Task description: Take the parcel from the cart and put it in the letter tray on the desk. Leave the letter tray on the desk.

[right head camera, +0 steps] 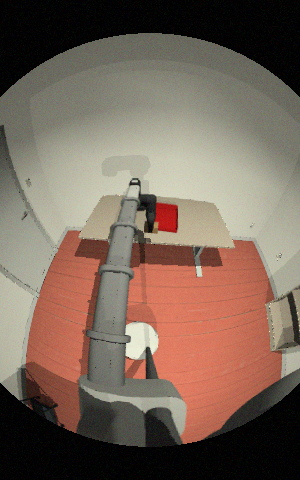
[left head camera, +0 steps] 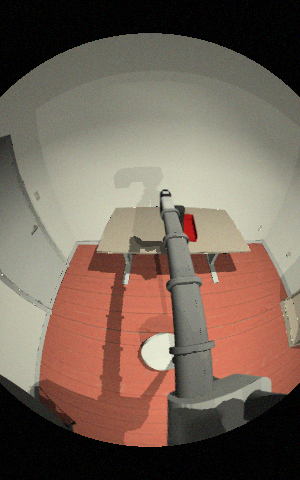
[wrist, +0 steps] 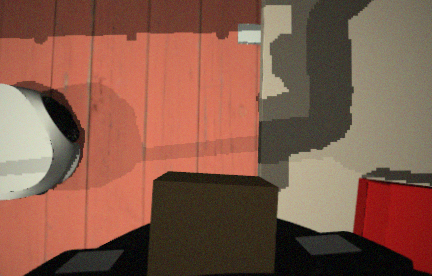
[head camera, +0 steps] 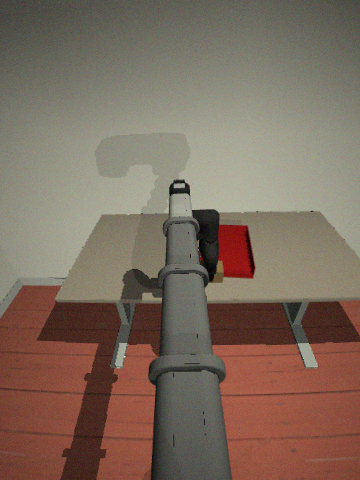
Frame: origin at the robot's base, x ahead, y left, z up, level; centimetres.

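Seen in the pictures: gripper, fingertip midpoint: [right head camera: 149, 228] [wrist: 210, 237]; robot's base, origin of the base link: [right head camera: 138, 339] [left head camera: 161, 350].
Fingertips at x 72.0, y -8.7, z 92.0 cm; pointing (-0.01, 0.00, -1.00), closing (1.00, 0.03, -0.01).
Observation:
Offsets run from my fingertips to a thing's top centre. Level surfaces: height alone.
My gripper [head camera: 213, 274] [right head camera: 151, 228] [wrist: 210, 237] is shut on the parcel, a brown box @(dx +0.0, dy -0.7, dz +3.9 cm) [head camera: 219, 274] [right head camera: 156, 228] [wrist: 215, 225], between its two fingers. In the head view it hangs by the front left corner of the red letter tray @(dx +38.5, dy -14.5, dz -15.8 cm) [head camera: 237, 250] [left head camera: 189, 227] [right head camera: 167, 217] [wrist: 400, 225]. The tray lies on the beige desk @(dz -22.8 cm) [head camera: 295, 250] [left head camera: 132, 225] [right head camera: 200, 225] [wrist: 317, 195]. In the wrist view the parcel overlaps the desk's front edge, and the tray is apart from it to the right. The arm hides the parcel in the left head view.
The long grey arm [head camera: 186, 320] [left head camera: 186, 310] [right head camera: 115, 290] reaches over the desk. A wall stands close behind the desk. A white round base [left head camera: 157, 351] [right head camera: 141, 341] [wrist: 25, 140] stands on the red floor. A beige box-like piece of furniture [right head camera: 280, 327] is at the right edge.

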